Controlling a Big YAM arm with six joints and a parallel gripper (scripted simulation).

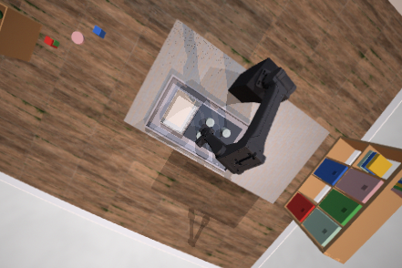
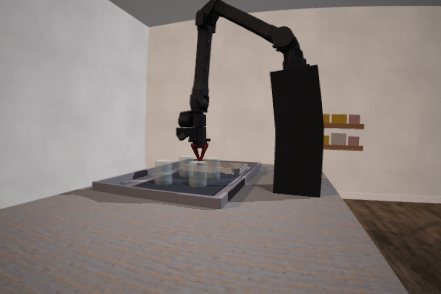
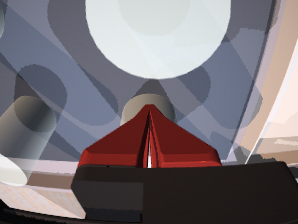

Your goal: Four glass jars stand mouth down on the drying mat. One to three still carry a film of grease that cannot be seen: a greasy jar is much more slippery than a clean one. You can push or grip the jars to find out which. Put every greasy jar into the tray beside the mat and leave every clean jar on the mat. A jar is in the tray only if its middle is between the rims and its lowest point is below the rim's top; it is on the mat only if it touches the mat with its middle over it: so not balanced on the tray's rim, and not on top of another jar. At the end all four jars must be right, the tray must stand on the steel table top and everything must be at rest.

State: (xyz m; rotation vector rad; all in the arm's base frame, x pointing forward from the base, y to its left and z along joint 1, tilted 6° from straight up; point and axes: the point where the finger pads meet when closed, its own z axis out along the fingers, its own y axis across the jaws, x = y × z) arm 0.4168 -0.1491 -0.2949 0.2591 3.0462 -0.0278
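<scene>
Now: hand 8 cm to the right of the dark drying mat, 8 cm above it and 1 cm short of it. Round my hand: pale tray (24 cm to the right, 7 cm below, 4 cm behind).
</scene>
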